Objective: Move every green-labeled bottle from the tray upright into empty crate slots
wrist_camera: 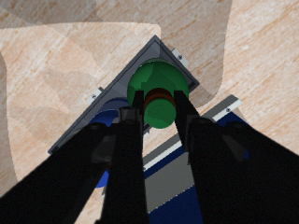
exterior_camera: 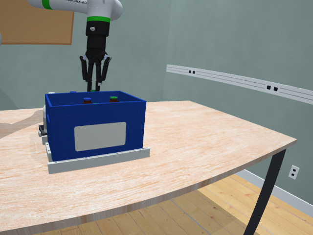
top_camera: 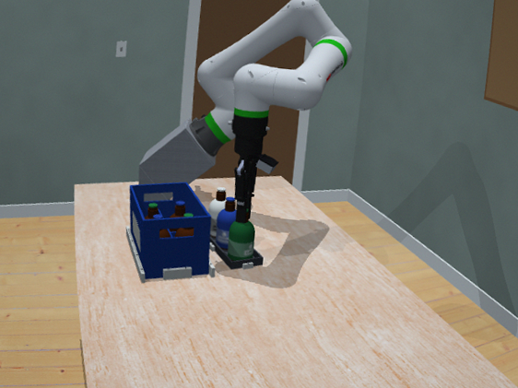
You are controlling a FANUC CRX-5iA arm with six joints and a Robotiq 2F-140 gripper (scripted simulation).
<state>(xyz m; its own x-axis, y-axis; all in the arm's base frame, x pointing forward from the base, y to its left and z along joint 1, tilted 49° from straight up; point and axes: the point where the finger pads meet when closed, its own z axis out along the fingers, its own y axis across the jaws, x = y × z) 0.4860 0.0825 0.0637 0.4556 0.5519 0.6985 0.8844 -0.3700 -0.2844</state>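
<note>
Right now my hand is 8 cm above the green-labeled bottle. From my hand the other things lie so: white-labeled bottle 17 cm behind, 8 cm below, 5 cm to the right; then blue-labeled bottle 8 cm below, 8 cm behind, 3 cm to the right; then black tray 15 cm below, 8 cm behind, 3 cm to the right.
</note>
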